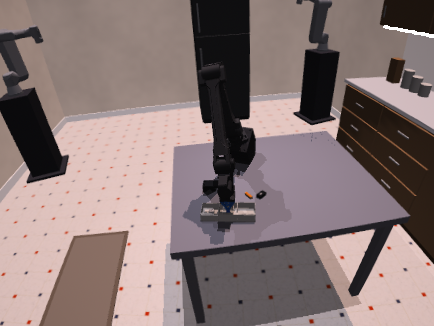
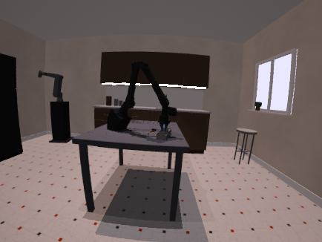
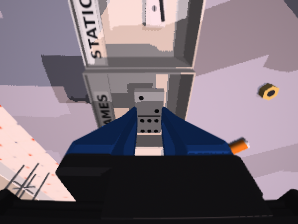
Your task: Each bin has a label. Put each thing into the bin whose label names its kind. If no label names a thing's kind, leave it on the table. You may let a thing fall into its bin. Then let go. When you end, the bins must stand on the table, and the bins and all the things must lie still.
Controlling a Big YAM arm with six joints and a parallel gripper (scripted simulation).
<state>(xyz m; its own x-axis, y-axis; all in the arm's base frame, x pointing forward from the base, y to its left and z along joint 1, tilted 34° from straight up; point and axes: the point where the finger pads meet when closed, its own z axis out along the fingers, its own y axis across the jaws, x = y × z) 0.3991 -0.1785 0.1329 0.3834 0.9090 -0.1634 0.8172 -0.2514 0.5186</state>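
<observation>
My gripper is now right at the white domino. The rest, counted from my hand: small brass nut 13 cm behind, 6 cm to the left, 4 cm below; then orange cylinder 14 cm to the left, 8 cm behind, 4 cm below; then blue die 3 cm below.
</observation>
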